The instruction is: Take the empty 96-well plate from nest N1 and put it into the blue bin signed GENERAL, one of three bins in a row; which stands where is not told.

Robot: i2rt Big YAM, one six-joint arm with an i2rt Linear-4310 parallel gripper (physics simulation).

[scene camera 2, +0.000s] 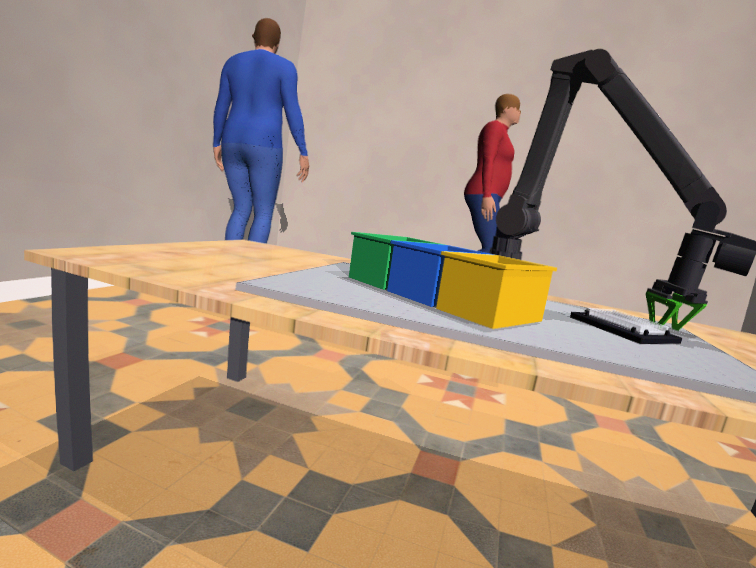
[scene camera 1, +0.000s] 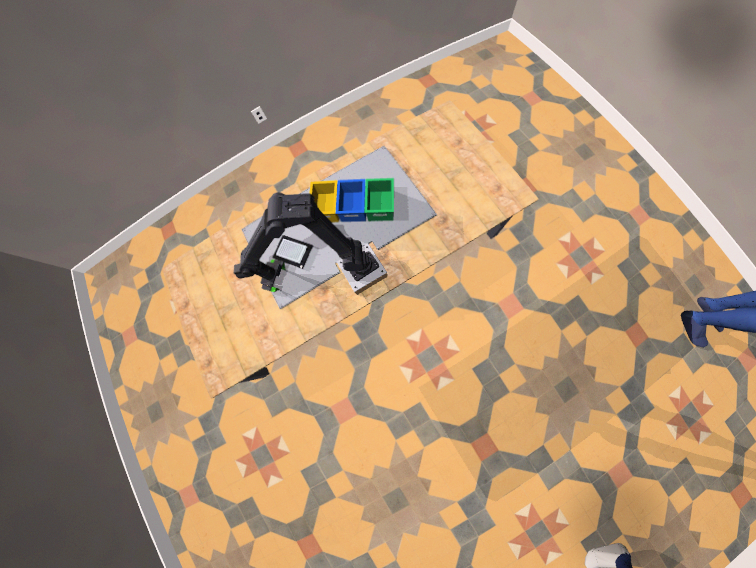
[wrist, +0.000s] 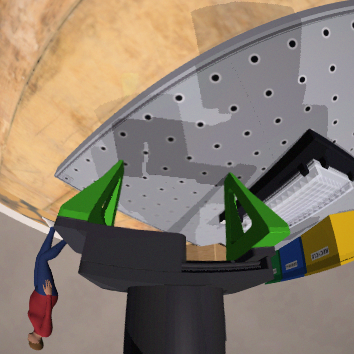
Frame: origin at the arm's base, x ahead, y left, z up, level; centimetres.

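Where they show: gripper, fingertip midpoint: (scene camera 1: 281,279) (wrist: 176,170); arm's base at its link origin: (scene camera 1: 363,266).
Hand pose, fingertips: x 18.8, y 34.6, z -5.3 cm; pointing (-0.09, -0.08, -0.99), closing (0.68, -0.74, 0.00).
Each offset is from my fingertips to the centre of the thing. "spot": to the spot under its first point. Level surfaces: height alone.
The clear-white 96-well plate {dx +8.6, dy -11.3, dz +1.9 cm} (scene camera 1: 291,251) (scene camera 2: 629,320) (wrist: 310,192) sits in the black nest {dx +8.6, dy -11.3, dz +1.0 cm} (scene camera 1: 288,262) (scene camera 2: 663,338) (wrist: 310,140) on the grey board. My gripper (scene camera 1: 273,275) (scene camera 2: 666,323) (wrist: 176,170) is open and empty, with green fingers. It is above the board, off to the side of the nest away from the bins; in the wrist view the plate is right of both fingers. The blue bin {dx +10.9, dy -47.8, dz +4.9 cm} (scene camera 1: 351,196) (scene camera 2: 415,273) (wrist: 292,260) stands in the middle of the row. Its label is too small to read.
The yellow bin (scene camera 1: 323,196) (scene camera 2: 470,290) (wrist: 327,235) stands on the nest side of the blue one, the green bin {spot: dx +8.0, dy -61.2, dz +0.5 cm} (scene camera 1: 380,195) (scene camera 2: 368,259) on its other side. The grey board {dz -0.2 cm} (scene camera 1: 391,161) (scene camera 2: 293,284) lies on a wooden table {dz -1.3 cm} (scene camera 1: 232,317) (scene camera 2: 152,262). Two people stand beyond the table.
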